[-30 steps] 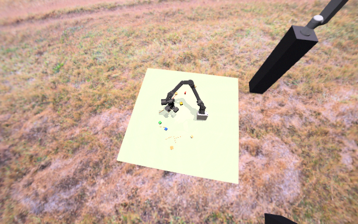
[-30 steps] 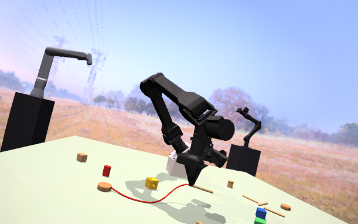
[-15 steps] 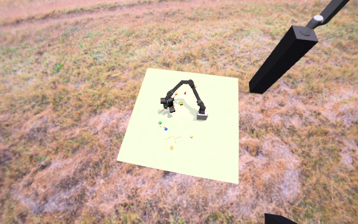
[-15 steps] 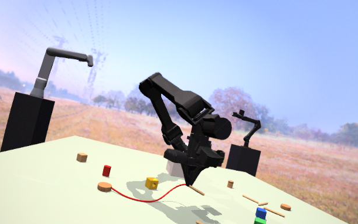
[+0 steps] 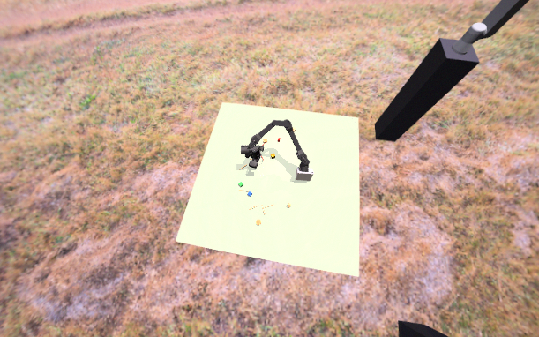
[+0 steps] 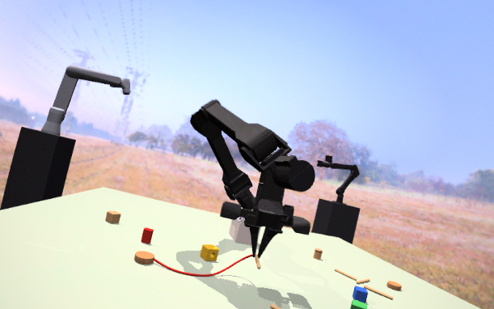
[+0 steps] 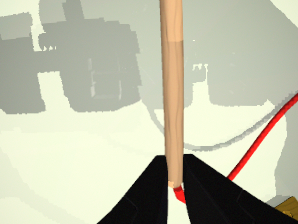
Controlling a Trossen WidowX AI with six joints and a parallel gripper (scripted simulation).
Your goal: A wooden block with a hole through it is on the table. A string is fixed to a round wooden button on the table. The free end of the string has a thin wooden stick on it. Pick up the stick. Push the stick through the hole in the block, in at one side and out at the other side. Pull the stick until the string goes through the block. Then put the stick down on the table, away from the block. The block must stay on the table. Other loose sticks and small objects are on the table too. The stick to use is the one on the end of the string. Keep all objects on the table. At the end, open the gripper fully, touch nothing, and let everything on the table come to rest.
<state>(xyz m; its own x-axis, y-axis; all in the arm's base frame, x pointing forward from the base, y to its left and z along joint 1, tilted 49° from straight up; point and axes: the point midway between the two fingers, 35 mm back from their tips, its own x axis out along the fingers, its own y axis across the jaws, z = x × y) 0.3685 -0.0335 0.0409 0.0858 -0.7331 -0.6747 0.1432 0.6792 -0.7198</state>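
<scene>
Right now the thin wooden stick is 1 cm ahead of my gripper tip. Also, from my gripper tip: yellow block (11 cm behind, 9 cm to the right, 4 cm below); green cube (20 cm to the left, 10 cm ahead, 4 cm below); blue cube (26 cm to the left, 5 cm below, 1 cm ahead).
</scene>
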